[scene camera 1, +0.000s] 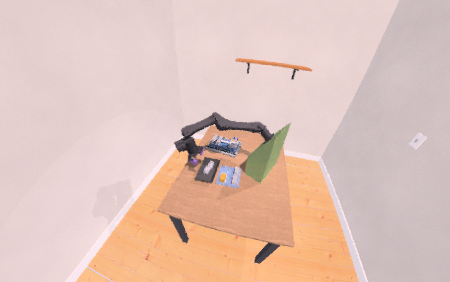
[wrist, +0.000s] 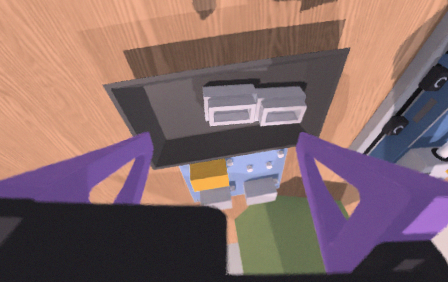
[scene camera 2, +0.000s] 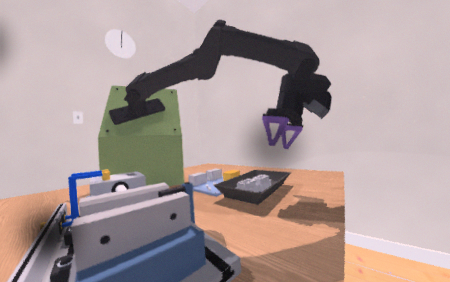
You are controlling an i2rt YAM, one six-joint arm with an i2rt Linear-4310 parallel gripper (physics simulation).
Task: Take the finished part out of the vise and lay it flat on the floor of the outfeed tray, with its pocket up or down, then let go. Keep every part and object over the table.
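Places are measured from the arm's base along level axes (x ahead, y left, z up), in metres.
Where they show: gripper, fingertip midpoint: (scene camera 1: 198,160) (wrist: 224,140) (scene camera 2: 279,147); arm's base, origin of the base link: (scene camera 1: 269,138) (scene camera 2: 138,111).
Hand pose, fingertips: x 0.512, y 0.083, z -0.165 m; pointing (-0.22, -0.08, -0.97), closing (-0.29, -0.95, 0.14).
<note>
Things, the pixels of their centre, and the offset from my fingertips. "*": a spot on its surface instead.
- right part, body centre: (wrist: 278,107) (scene camera 2: 247,187) dy -0.061, dx -0.082, dz -0.103 m
- nearer part, surface spot: (scene camera 2: 247,185) * dy -0.080, dx -0.074, dz -0.092 m
- farther part, body centre: (wrist: 229,105) (scene camera 2: 261,182) dy -0.005, dx -0.057, dz -0.103 m
- vise, body centre: (scene camera 2: 123,216) (scene camera 1: 224,143) dy -0.326, dx -0.187, dz -0.083 m
- light-blue plate, body centre: (wrist: 234,172) (scene camera 2: 216,183) (scene camera 1: 229,176) dy +0.030, dx -0.233, dz -0.129 m
- yellow block, body centre: (wrist: 209,174) (scene camera 2: 231,176) (scene camera 1: 223,177) dy +0.066, dx -0.184, dz -0.107 m
- blue bent rod, surface spot: (scene camera 2: 73,195) * dy -0.358, dx -0.280, dz -0.055 m
Two grey-white parts lie side by side, very close together, in the black outfeed tray (scene camera 1: 201,176) (scene camera 2: 240,194) (wrist: 210,151). The left part in the wrist view (wrist: 231,95) and the right part (wrist: 283,97) both look flat, pocket up. They also show in scene camera 2, the nearer part (scene camera 2: 247,185) and the farther part (scene camera 2: 262,181). My gripper (scene camera 1: 198,157) (scene camera 2: 279,146) (wrist: 224,140) is open and empty, well above the tray and clear of both parts. The vise (scene camera 1: 225,146) (scene camera 2: 140,252) stands beside the tray; its jaws hide much of its inside.
A light-blue plate (scene camera 2: 212,189) (wrist: 257,160) with pegs bears a yellow block (scene camera 1: 223,177) (scene camera 2: 231,175) (wrist: 209,175) and grey blocks, close to the tray. The green pedestal (scene camera 1: 265,160) (scene camera 2: 140,155) (wrist: 275,230) stands behind. A blue bent rod (scene camera 2: 73,195) rises at the vise.
</note>
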